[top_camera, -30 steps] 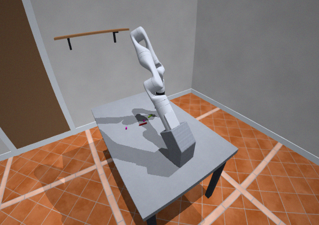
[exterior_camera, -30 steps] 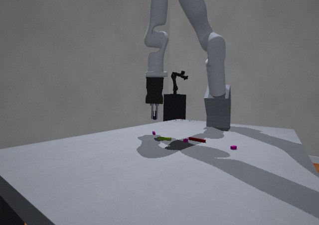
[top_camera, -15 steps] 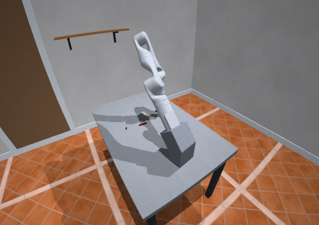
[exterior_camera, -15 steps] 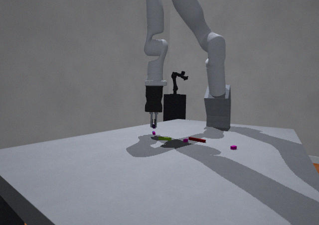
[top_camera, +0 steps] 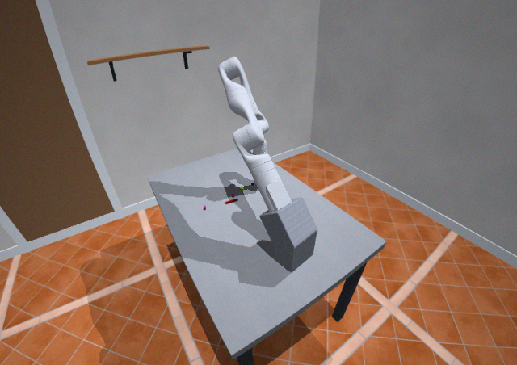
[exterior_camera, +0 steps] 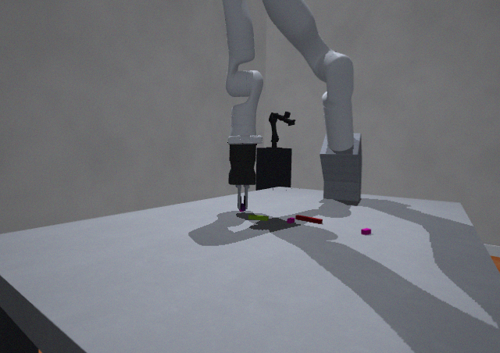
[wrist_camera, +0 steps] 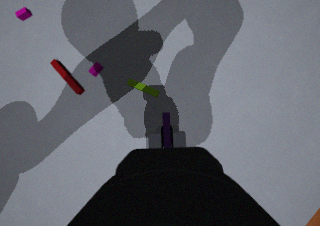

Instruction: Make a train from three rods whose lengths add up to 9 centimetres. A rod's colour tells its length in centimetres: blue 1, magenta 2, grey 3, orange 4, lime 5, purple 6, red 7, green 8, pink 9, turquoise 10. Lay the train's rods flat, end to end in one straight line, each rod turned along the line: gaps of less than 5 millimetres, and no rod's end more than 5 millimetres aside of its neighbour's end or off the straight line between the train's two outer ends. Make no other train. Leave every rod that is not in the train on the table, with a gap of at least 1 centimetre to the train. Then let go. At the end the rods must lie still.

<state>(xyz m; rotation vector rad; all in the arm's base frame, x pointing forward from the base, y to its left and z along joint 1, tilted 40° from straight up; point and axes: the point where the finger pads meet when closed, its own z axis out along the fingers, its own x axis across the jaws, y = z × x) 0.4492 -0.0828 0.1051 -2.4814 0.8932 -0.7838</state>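
Right now the purple rod is 1 cm below my hand. The rest, counted from my hand: blue rod 4 cm behind, 5 cm to the right, 3 cm below; lime rod 1 cm ahead, 8 cm to the left, 3 cm below; red rod 7 cm behind, 17 cm to the left, 3 cm below.
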